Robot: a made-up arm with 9 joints. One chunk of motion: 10 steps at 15 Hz.
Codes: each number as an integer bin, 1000 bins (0 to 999) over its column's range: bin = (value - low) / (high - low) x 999, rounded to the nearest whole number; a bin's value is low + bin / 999 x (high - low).
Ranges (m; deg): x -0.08..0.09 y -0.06..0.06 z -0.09..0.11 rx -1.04..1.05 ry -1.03..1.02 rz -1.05..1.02
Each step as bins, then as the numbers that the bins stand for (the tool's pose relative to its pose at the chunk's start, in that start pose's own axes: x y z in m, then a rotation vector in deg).
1 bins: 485 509 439 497 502 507
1 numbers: 0.0025 0.0011 -0.0021 0.00 0.00 0.00
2 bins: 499 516 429 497 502 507
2 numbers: 0.0049 0.0020 -0.0041 0.00 0.00 0.00
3 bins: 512 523 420 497 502 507
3 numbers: 0.0071 0.0028 -0.0059 0.00 0.00 0.00
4 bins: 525 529 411 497 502 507
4 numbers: 0.0093 0.0035 -0.0077 0.00 0.00 0.00
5 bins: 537 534 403 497 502 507
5 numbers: 0.0114 0.0041 -0.0093 0.00 0.00 0.00
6 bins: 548 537 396 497 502 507
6 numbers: 0.0133 0.0045 -0.0107 0.00 0.00 0.00
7 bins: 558 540 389 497 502 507
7 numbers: 0.0150 0.0049 -0.0121 0.00 0.00 0.00
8 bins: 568 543 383 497 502 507
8 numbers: 0.0167 0.0052 -0.0133 0.00 0.00 0.00
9 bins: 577 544 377 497 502 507
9 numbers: 0.0182 0.0053 -0.0145 0.00 0.00 0.00
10 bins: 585 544 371 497 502 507
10 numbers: 0.0195 0.0053 -0.0157 0.00 0.00 0.00
